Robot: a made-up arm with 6 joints. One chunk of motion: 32 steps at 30 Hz.
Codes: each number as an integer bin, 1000 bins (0 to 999) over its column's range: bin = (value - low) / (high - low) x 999, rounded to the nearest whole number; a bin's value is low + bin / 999 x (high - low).
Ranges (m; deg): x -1.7..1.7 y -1.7..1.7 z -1.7..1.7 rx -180..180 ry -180..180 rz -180..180
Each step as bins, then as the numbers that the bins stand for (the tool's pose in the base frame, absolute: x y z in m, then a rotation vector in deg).
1 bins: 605 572 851 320 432 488
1 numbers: 0.3591 0.2467 1.1963 -64.68 -24.32 -4.14
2 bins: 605 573 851 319 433 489
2 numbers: 0.3591 0.2502 1.1963 -65.05 -23.96 -3.78
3 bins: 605 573 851 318 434 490
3 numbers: 0.3591 0.2502 1.1963 -65.41 -23.60 -3.42
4 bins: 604 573 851 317 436 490
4 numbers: 0.3557 0.2502 1.1963 -65.77 -22.88 -3.42
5 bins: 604 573 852 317 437 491
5 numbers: 0.3557 0.2502 1.1997 -65.77 -22.52 -3.06
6 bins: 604 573 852 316 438 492
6 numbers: 0.3557 0.2502 1.1997 -66.13 -22.16 -2.70
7 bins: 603 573 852 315 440 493
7 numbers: 0.3523 0.2502 1.1997 -66.49 -21.44 -2.34
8 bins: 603 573 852 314 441 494
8 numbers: 0.3523 0.2502 1.1997 -66.85 -21.08 -1.98
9 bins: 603 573 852 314 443 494
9 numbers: 0.3523 0.2502 1.1997 -66.85 -20.36 -1.98
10 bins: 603 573 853 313 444 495
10 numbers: 0.3523 0.2502 1.2031 -67.21 -20.00 -1.62
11 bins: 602 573 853 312 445 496
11 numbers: 0.3488 0.2502 1.2031 -67.57 -19.64 -1.26
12 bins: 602 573 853 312 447 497
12 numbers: 0.3488 0.2502 1.2031 -67.57 -18.92 -0.90
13 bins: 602 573 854 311 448 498
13 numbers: 0.3488 0.2502 1.2065 -67.93 -18.56 -0.54
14 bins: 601 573 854 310 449 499
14 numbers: 0.3454 0.2502 1.2065 -68.29 -18.20 -0.18
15 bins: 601 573 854 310 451 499
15 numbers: 0.3454 0.2502 1.2065 -68.29 -17.48 -0.18
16 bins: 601 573 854 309 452 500
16 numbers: 0.3454 0.2502 1.2065 -68.65 -17.12 0.18
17 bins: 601 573 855 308 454 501
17 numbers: 0.3454 0.2502 1.2099 -69.01 -16.40 0.54
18 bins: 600 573 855 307 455 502
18 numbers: 0.3420 0.2502 1.2099 -69.37 -16.04 0.90
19 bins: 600 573 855 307 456 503
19 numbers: 0.3420 0.2502 1.2099 -69.37 -15.68 1.26
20 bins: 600 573 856 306 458 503
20 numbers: 0.3420 0.2502 1.2133 -69.73 -14.95 1.26
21 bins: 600 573 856 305 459 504
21 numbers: 0.3420 0.2502 1.2133 -70.09 -14.59 1.62
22 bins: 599 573 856 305 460 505
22 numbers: 0.3386 0.2502 1.2133 -70.09 -14.23 1.98
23 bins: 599 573 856 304 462 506
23 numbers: 0.3386 0.2502 1.2133 -70.45 -13.51 2.34
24 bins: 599 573 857 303 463 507
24 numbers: 0.3386 0.2502 1.2167 -70.81 -13.15 2.70
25 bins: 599 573 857 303 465 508
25 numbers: 0.3386 0.2502 1.2167 -70.81 -12.43 3.06
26 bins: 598 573 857 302 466 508
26 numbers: 0.3352 0.2502 1.2167 -71.17 -12.07 3.06
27 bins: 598 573 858 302 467 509
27 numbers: 0.3352 0.2502 1.2201 -71.17 -11.71 3.42
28 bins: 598 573 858 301 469 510
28 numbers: 0.3352 0.2502 1.2201 -71.53 -10.99 3.78
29 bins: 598 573 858 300 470 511
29 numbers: 0.3352 0.2502 1.2201 -71.89 -10.63 4.14
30 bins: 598 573 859 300 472 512
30 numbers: 0.3352 0.2502 1.2235 -71.89 -9.91 4.50
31 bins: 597 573 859 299 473 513
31 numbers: 0.3318 0.2502 1.2235 -72.25 -9.55 4.86
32 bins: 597 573 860 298 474 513
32 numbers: 0.3318 0.2502 1.2269 -72.61 -9.19 4.86
